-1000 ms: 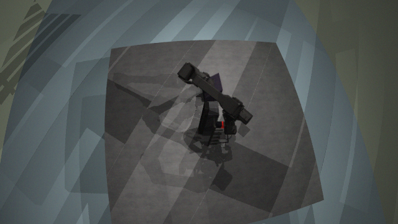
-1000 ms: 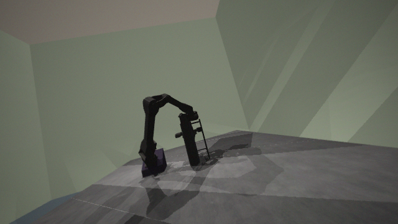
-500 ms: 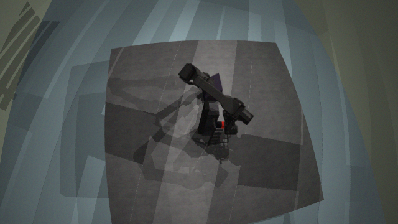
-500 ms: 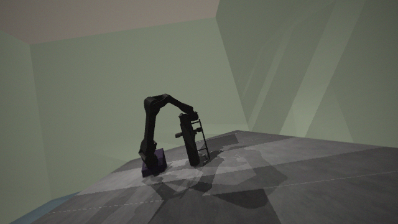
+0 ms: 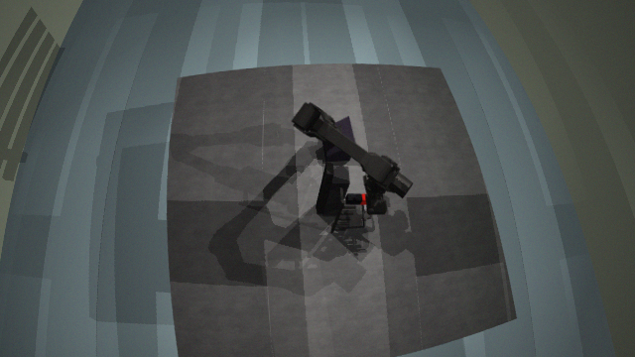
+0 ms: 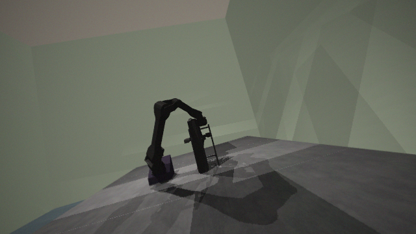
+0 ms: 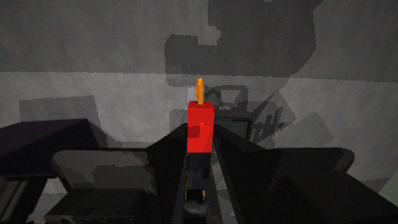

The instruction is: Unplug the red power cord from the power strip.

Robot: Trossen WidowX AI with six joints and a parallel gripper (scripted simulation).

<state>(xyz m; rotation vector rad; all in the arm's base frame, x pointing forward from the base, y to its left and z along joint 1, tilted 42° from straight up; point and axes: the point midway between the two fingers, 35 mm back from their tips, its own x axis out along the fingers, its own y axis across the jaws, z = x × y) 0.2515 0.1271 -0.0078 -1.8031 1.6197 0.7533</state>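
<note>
My gripper tip is 20 mm to the left of the red plug.
</note>
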